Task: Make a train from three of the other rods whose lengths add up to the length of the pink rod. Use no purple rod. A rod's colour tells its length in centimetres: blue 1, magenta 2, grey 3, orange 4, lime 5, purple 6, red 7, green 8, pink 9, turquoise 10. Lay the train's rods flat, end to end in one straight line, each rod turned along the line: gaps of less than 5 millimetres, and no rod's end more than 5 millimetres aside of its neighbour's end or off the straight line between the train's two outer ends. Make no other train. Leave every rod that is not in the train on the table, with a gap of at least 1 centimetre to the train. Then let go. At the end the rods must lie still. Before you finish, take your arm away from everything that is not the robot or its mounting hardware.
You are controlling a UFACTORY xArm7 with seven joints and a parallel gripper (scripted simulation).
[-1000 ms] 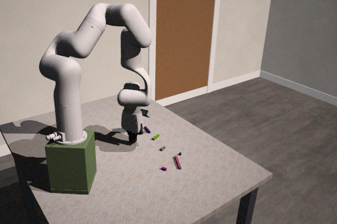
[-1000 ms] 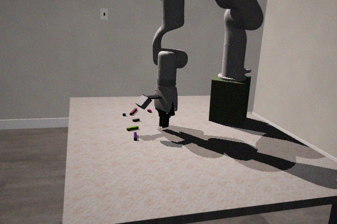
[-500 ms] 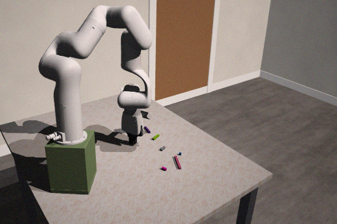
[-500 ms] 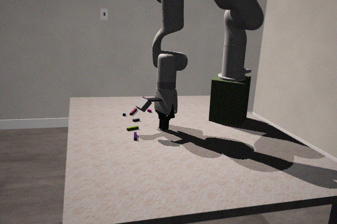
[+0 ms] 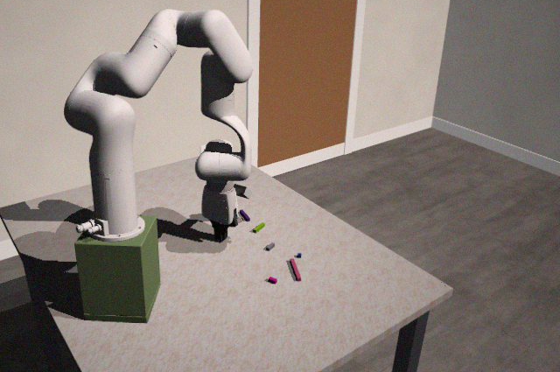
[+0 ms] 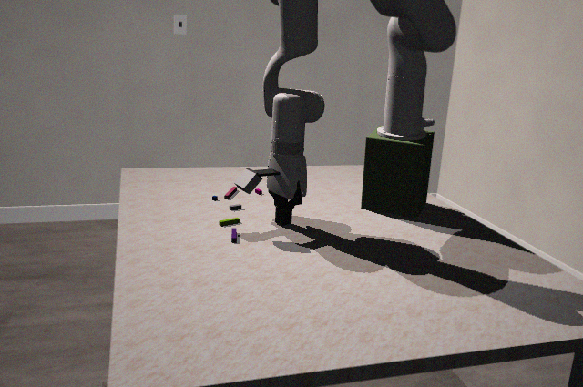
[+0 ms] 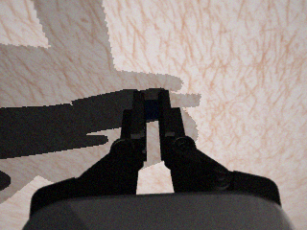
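Now: hand 7 cm short of the grey rod, 14 cm to the left of it and 2 cm above it. Also, from my hand: lime rod: 12 cm ahead, 4 cm to the right, 2 cm below; purple rod: 14 cm ahead, 4 cm to the left, 2 cm below; magenta rod: 5 cm behind, 24 cm to the right, 2 cm below.
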